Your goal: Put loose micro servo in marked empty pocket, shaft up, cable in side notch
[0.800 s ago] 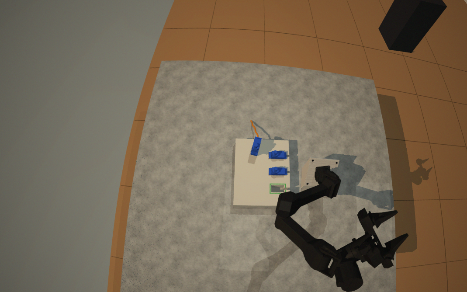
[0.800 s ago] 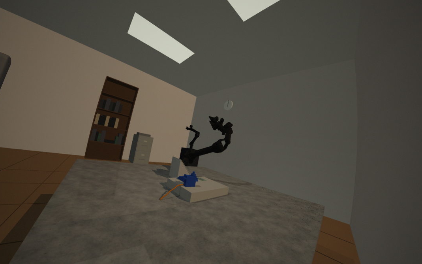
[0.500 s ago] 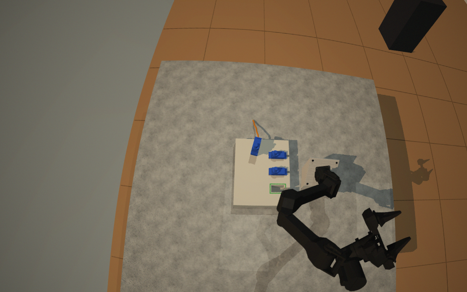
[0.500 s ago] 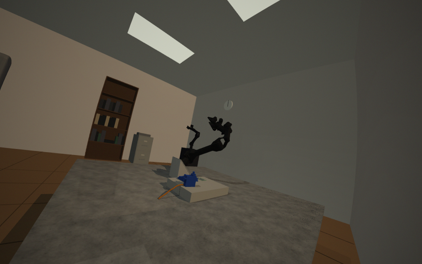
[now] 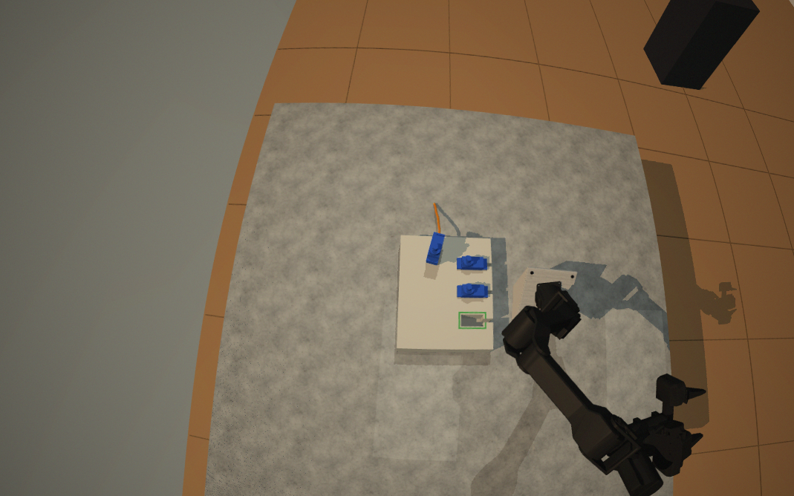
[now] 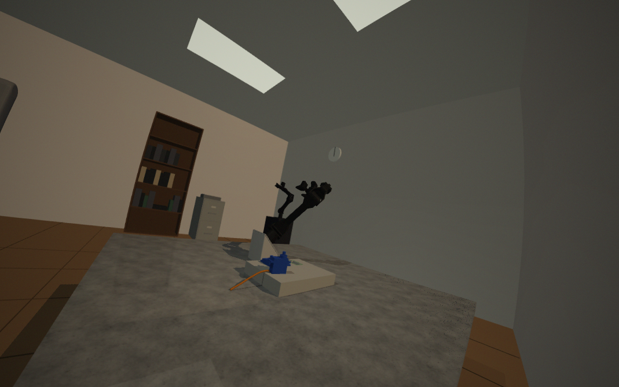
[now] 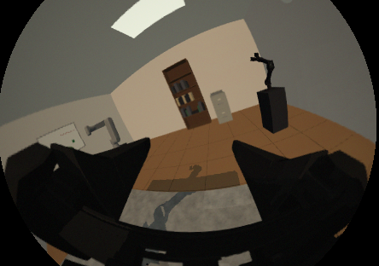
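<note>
Right now my gripper tip is 47 cm short of the cream deck, 39 cm to the left of it and 42 cm above it.
</note>
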